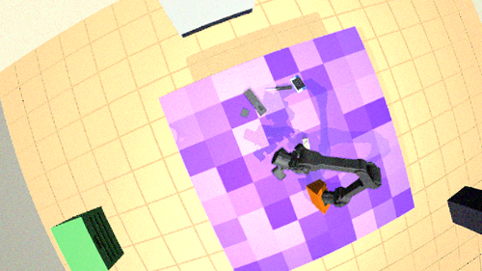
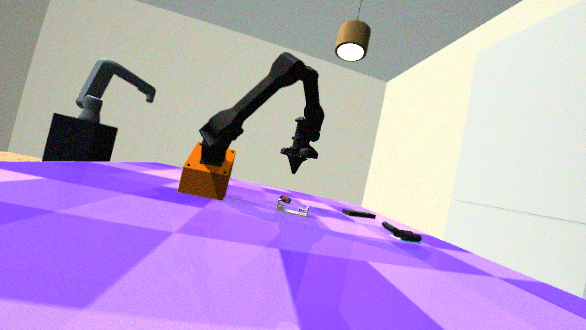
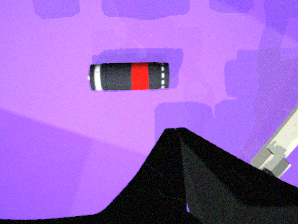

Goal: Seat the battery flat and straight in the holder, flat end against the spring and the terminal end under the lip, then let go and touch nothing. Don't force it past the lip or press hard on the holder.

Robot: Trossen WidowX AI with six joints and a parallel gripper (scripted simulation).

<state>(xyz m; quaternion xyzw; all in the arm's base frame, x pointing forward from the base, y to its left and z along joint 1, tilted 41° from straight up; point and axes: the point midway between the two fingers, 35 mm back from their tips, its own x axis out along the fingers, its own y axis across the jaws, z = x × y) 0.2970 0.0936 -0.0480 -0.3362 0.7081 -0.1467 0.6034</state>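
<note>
My gripper tip is 1 cm past the battery, 2 cm to the right of it and 11 cm above it.
</note>
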